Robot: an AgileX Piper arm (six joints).
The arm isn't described. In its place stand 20 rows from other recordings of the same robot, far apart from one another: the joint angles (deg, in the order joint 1, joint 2, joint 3, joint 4, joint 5, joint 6), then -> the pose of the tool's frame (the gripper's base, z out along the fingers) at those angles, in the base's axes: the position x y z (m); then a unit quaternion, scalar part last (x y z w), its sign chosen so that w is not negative.
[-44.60 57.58 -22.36 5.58 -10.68 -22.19] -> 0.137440 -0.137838 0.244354 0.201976 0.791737 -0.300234 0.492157
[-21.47 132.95 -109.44 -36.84 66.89 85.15] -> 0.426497 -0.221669 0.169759 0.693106 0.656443 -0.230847 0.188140
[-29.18 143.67 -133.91 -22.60 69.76 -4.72] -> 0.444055 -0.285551 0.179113 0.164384 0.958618 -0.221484 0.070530
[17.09 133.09 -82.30 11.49 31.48 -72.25] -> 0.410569 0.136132 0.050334 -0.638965 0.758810 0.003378 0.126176
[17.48 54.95 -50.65 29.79 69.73 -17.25] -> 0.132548 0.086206 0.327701 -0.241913 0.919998 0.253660 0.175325
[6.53 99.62 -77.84 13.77 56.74 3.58] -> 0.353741 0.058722 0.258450 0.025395 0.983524 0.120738 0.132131
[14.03 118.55 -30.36 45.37 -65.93 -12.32] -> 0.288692 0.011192 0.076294 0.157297 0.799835 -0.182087 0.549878
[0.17 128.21 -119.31 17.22 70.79 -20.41] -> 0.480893 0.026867 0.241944 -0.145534 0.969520 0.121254 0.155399
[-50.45 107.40 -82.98 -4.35 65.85 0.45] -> 0.232439 -0.291362 0.227812 0.416329 0.907596 -0.049353 0.022450
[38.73 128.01 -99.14 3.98 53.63 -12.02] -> 0.357447 0.293196 0.151662 -0.409993 0.905081 0.054348 0.098891
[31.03 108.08 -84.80 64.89 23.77 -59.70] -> 0.362941 0.257095 0.280776 -0.295249 0.798490 0.299818 0.430524
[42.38 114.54 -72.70 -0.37 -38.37 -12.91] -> 0.337510 0.308467 0.233513 -0.326527 0.616495 0.181829 0.693002
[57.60 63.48 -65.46 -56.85 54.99 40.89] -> 0.165991 0.145099 0.411093 -0.233374 0.795599 -0.062833 0.555527
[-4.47 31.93 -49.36 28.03 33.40 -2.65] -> 0.092801 0.016358 0.409222 0.083035 0.747288 0.192708 0.630499
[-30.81 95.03 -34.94 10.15 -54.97 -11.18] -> 0.263637 -0.172511 0.207008 0.206028 0.679925 -0.266468 0.651345
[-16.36 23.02 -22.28 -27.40 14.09 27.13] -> 0.086452 -0.036004 0.296446 0.146625 0.741807 -0.132469 0.640840
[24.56 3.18 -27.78 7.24 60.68 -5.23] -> 0.000366 0.011161 0.273748 -0.223516 0.839739 0.144643 0.473241
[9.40 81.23 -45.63 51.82 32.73 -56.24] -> 0.262552 0.082668 0.234105 -0.219585 0.899858 0.206286 0.315410
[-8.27 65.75 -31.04 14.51 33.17 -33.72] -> 0.189980 -0.015008 0.211531 -0.127981 0.959731 0.002524 0.250061
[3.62 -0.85 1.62 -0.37 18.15 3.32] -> 0.053734 0.003216 0.175930 -0.003859 0.787589 0.034617 0.615216
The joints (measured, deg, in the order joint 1, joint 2, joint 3, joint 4, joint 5, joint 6), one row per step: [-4.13 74.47 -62.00 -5.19 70.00 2.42]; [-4.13 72.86 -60.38 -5.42 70.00 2.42]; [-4.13 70.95 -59.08 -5.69 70.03 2.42]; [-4.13 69.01 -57.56 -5.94 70.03 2.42]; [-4.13 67.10 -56.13 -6.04 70.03 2.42]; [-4.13 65.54 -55.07 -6.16 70.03 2.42]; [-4.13 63.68 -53.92 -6.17 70.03 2.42]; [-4.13 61.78 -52.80 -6.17 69.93 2.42]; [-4.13 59.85 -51.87 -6.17 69.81 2.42]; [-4.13 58.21 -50.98 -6.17 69.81 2.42]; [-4.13 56.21 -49.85 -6.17 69.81 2.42]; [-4.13 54.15 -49.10 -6.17 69.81 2.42]
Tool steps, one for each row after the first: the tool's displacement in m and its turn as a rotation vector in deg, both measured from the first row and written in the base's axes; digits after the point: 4 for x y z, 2 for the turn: [-0.0079 0.0002 -0.0012 -0.23 0.03 0.03]; [-0.0163 0.0004 0.0000 -0.54 -0.53 0.06]; [-0.0250 0.0007 0.0000 -0.81 -0.93 0.09]; [-0.0334 0.0011 0.0000 -0.95 -1.41 0.10]; [-0.0401 0.0014 0.0003 -1.10 -1.90 0.11]; [-0.0478 0.0020 0.0009 -1.17 -2.60 0.10]; [-0.0554 0.0025 0.0015 -1.23 -3.48 0.10]; [-0.0627 0.0031 0.0029 -1.31 -4.60 0.11]; [-0.0692 0.0036 0.0034 -1.36 -5.34 0.10]; [-0.0771 0.0041 0.0034 -1.43 -6.21 0.09]; [-0.0847 0.0047 0.0052 -1.52 -7.52 0.08]
